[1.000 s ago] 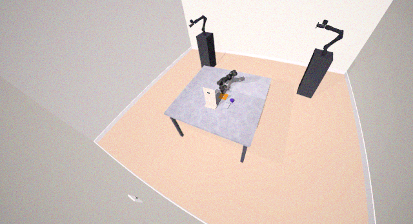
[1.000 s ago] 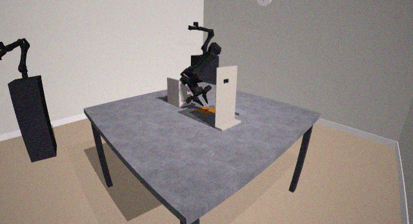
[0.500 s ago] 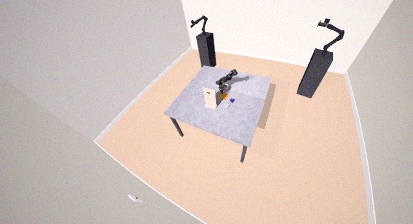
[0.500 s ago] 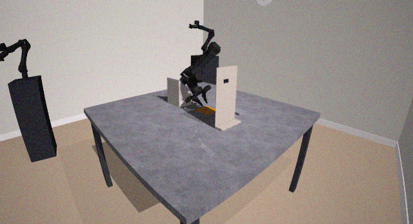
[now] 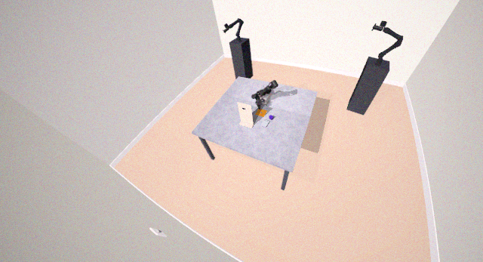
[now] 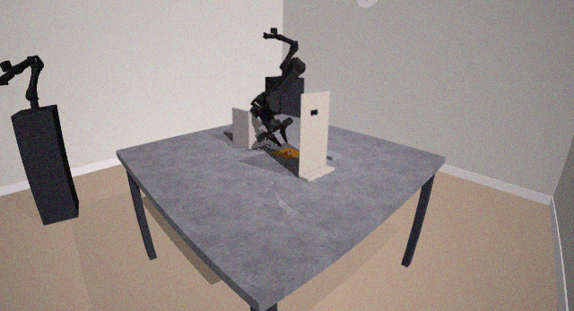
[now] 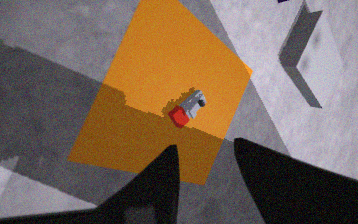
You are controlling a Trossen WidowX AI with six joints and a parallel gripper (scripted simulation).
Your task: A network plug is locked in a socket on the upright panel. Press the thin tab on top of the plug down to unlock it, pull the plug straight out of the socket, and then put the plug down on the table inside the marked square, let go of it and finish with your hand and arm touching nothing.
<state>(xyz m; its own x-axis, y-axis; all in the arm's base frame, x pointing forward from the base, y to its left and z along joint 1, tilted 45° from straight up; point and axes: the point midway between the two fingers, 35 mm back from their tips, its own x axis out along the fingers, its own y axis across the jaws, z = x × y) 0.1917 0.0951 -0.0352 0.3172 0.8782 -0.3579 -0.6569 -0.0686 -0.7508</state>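
The network plug lies 10 mm ahead of my gripper tip, 20 mm to the left of it and 40 mm below it. Also, from my gripper tip: flat pale plate (150 mm ahead, 160 mm to the left, 40 mm below); purple object (40 mm ahead, 180 mm to the left, 20 mm below); orange marked square (20 mm to the left, 40 mm below).
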